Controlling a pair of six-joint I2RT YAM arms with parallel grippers.
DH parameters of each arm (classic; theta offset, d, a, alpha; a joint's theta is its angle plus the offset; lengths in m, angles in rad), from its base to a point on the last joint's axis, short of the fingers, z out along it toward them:
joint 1: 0 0.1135 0.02 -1.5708
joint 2: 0 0 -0.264 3.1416
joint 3: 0.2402 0 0.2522 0
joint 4: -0.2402 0 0.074 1.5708
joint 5: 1.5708 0 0 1.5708
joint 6: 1.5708 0.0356 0 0
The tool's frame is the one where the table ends.
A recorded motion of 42 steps. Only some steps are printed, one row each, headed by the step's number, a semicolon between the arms.
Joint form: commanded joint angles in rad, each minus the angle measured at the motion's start. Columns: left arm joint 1, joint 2, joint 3, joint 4, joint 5, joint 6; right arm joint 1, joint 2, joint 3, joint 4, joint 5, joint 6.
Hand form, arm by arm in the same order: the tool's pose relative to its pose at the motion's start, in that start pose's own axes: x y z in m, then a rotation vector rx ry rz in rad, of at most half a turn. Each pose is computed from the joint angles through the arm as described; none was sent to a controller.
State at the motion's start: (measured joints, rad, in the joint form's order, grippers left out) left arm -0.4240 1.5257 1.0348 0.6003 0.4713 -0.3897; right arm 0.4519 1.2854 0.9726 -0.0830 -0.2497 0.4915
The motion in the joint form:
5: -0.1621 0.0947 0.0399 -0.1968 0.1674 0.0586; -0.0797 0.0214 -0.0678 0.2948 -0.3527 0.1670
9: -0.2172 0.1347 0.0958 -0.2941 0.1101 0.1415; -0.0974 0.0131 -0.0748 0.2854 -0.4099 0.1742
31: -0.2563 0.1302 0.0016 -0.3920 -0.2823 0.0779; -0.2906 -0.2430 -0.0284 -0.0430 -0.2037 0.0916
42: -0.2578 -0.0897 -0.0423 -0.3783 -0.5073 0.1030; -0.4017 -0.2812 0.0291 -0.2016 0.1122 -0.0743
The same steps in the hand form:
5: 0.0585 -0.0365 0.0341 0.2318 0.3175 -0.0726; -0.0091 -0.0102 0.0006 -0.3381 -0.0160 0.1013
9: 0.0701 -0.0490 0.0487 0.2181 0.3811 -0.0170; -0.0085 -0.0134 -0.0029 -0.3683 0.0129 0.1110
31: 0.1099 -0.0396 0.0350 -0.1905 0.4634 -0.0544; -0.0365 -0.0279 -0.0893 -0.0337 -0.2012 0.1159
42: 0.0499 -0.0618 0.0022 -0.3379 0.2249 0.0447; -0.0491 -0.0481 -0.1211 0.3829 -0.3335 0.0392

